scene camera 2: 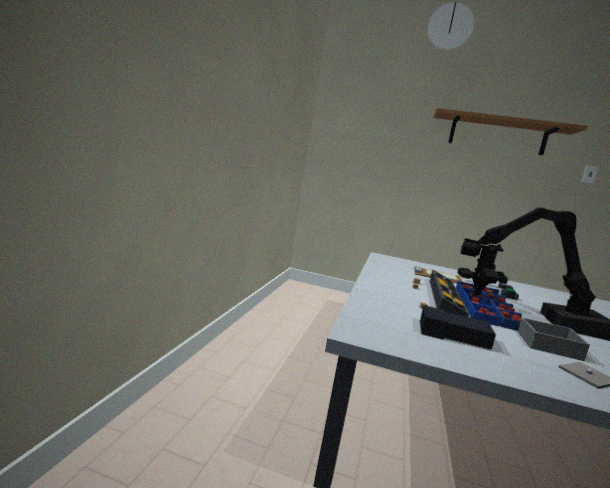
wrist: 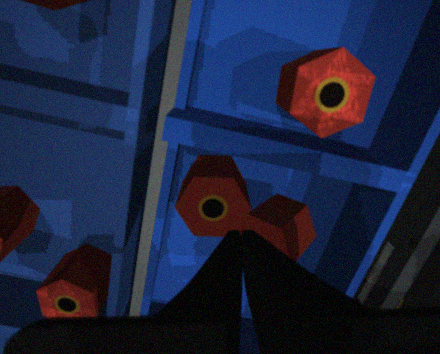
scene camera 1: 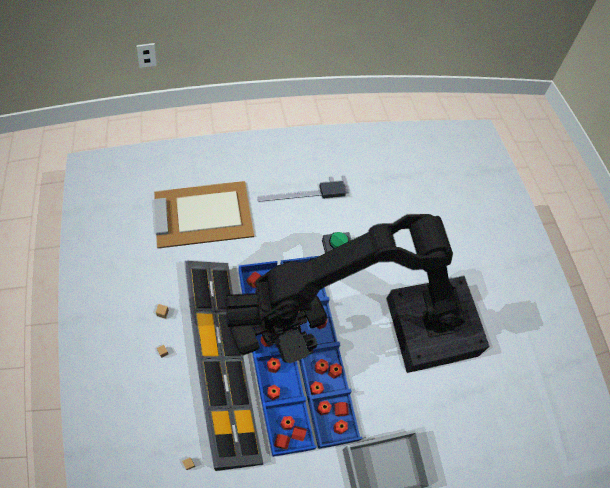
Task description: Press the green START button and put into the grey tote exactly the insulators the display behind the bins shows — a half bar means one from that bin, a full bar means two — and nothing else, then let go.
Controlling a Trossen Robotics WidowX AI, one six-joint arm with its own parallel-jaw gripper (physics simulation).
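Note:
My gripper [wrist: 240, 241] [scene camera 2: 478, 290] is shut and empty, its tips low over a bin in the wrist view; the arm hides them in scene camera 1. A red insulator [wrist: 213, 220] stands upright just left of the tips. Another insulator [wrist: 302, 232] leans right of them, partly hidden by a finger. More insulators [scene camera 1: 273, 364] [wrist: 332, 117] lie in the blue bins [scene camera 1: 284, 379] [wrist: 270, 132]. The display [scene camera 1: 217, 463] shows one full bar in its second row and two half bars in its last; the arm partly covers it. The green START button [scene camera 1: 339, 239] stands beyond the bins. The grey tote [scene camera 1: 389, 465] [scene camera 2: 554, 346] shows no insulator in its visible part.
A black box [scene camera 2: 456, 328] stands by the display's end. A clipboard [scene camera 1: 208, 211], a caliper [scene camera 1: 333, 189] and small wooden blocks [scene camera 1: 161, 310] lie around the bins. A flat plate [scene camera 2: 577, 372] lies past the tote. The arm's base [scene camera 1: 445, 351] stands right of the bins.

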